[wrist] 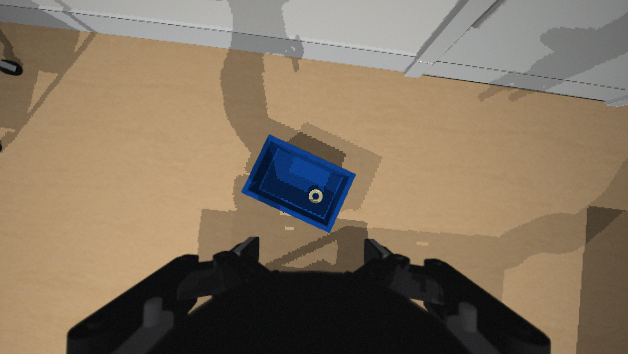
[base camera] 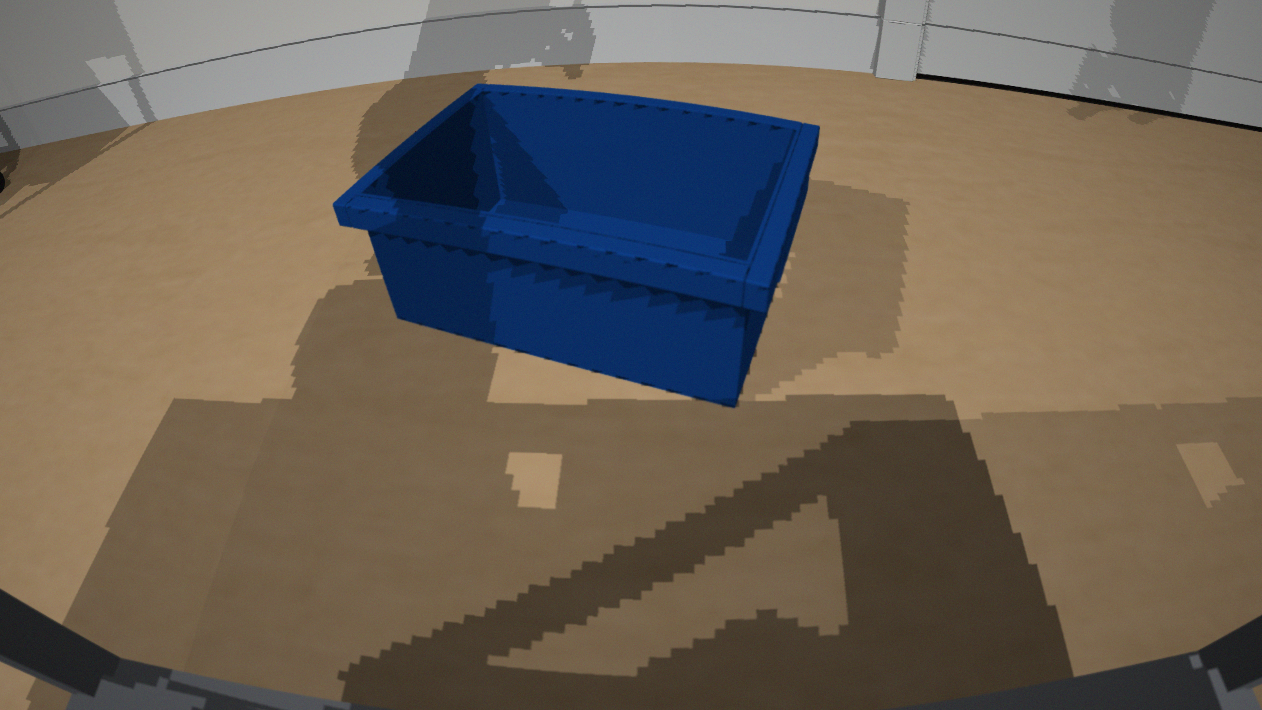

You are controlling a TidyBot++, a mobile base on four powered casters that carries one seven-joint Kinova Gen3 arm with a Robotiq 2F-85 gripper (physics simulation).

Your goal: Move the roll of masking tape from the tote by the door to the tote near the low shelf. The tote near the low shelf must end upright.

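Frame: origin at the arm's base, x right, y back, z down, level; metres.
Where they show: gripper, fingertip midpoint: (wrist: 311,249).
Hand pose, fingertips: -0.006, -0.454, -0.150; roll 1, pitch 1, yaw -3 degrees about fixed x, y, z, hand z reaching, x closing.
Note:
Things, the pixels of their top centre, and the offset from my fingertips, as dx, dy, dz. "spot": a spot on its surface instead.
- blue tote at its top centre: (base camera: 582,151) (wrist: 299,183) -0.039, -0.055, +0.426
- masking tape at its top centre: (wrist: 315,196) +0.019, -0.014, +0.518
- foot at a spot on its surface: (wrist: 14,67) spot: -1.123, -0.399, +0.522
A blue tote (base camera: 564,309) (wrist: 252,171) stands upright on the floor near the door. In the wrist view the roll of masking tape (wrist: 310,194), a small pale ring, lies flat on the tote's bottom, towards its lower right corner. In the base camera view the tote's near wall hides the roll. My gripper (wrist: 311,249) is open and empty, high above the floor; its fingertips show below the tote in the wrist view. The tote near the low shelf does not show in either view.
A white wall (base camera: 291,44) (wrist: 170,25) runs behind the tote. The door (wrist: 540,45) with its frame (base camera: 900,39) (wrist: 440,37) is at the back right. A dark caster or foot (wrist: 14,67) of some object stands at the far left. Shadows of the arm and base cross the floor.

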